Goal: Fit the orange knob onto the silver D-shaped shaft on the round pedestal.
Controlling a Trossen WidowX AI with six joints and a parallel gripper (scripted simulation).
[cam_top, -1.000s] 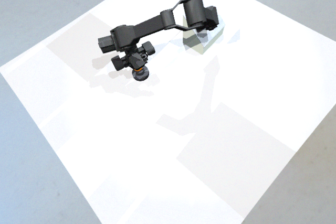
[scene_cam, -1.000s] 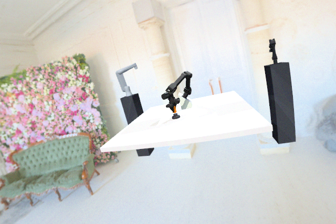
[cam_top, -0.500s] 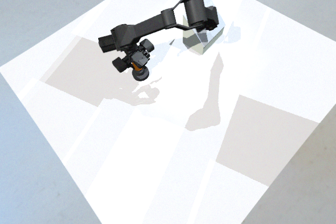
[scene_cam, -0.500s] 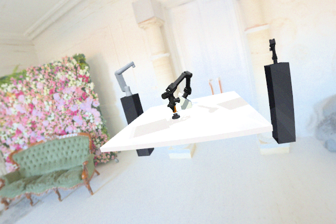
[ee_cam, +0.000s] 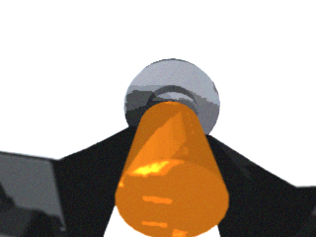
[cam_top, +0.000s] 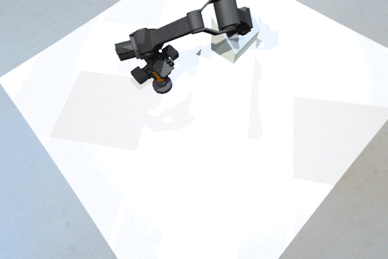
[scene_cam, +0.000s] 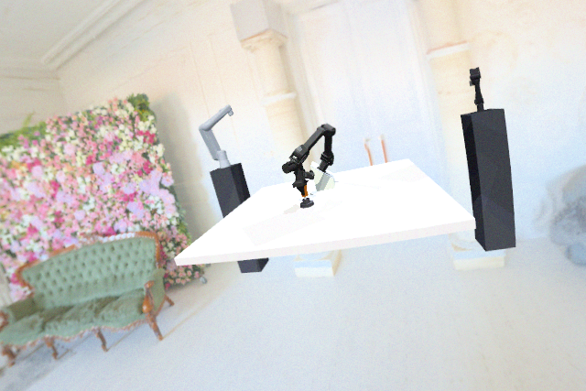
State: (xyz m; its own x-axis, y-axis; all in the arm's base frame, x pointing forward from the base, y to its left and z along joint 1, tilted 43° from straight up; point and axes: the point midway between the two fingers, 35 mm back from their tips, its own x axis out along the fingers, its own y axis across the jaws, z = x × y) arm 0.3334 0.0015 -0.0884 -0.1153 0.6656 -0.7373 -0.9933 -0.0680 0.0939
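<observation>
My gripper tip is 30 mm below the orange knob. Round my gripper tip: dark round pedestal (40 mm below).
</observation>
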